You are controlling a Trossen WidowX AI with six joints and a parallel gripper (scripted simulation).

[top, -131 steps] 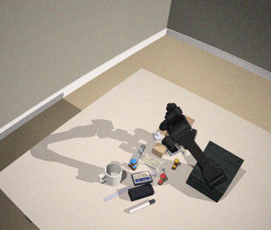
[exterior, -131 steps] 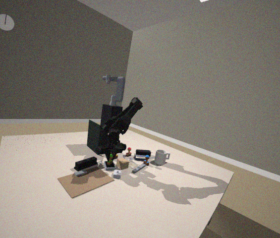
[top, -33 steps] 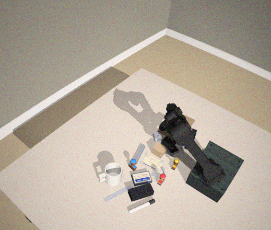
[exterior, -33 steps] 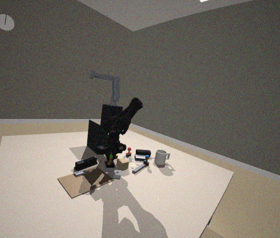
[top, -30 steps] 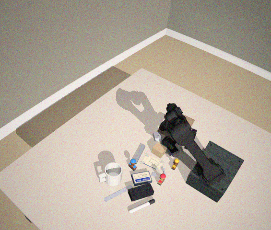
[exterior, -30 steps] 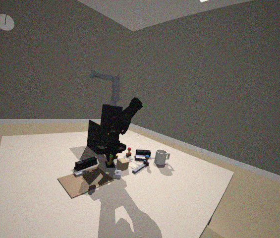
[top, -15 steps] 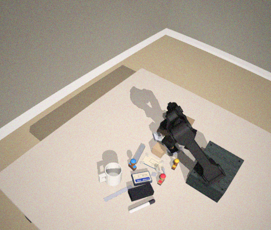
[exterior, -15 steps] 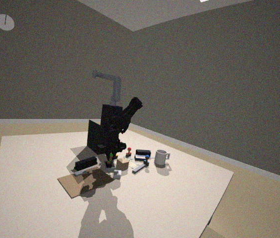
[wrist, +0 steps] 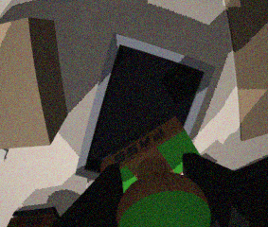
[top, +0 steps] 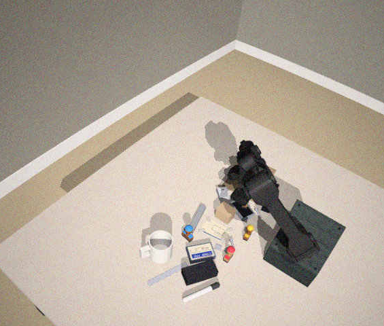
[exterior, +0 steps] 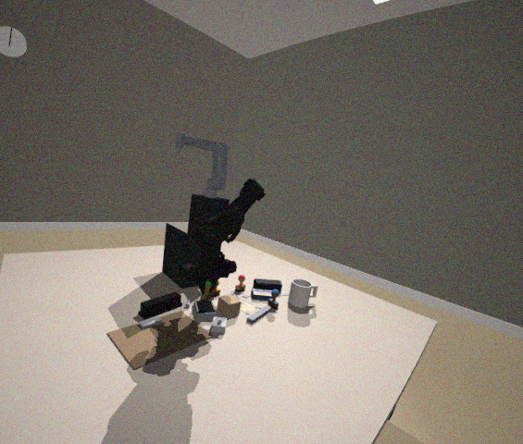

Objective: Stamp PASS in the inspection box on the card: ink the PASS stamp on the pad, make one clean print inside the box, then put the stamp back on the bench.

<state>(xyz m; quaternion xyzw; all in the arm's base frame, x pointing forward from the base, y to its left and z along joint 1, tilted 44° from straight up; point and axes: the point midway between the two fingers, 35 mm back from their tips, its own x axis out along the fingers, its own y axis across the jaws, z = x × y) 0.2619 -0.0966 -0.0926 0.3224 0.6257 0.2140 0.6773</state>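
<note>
Right now the ink pad is 60 mm below my gripper tip. The rest, counted from my gripper tip: cardboard box 60 mm to the left, 50 mm ahead, 40 mm below; then yellow stamp 100 mm to the left, 70 mm behind, 40 mm below; then green stamp right at my gripper tip.
</note>
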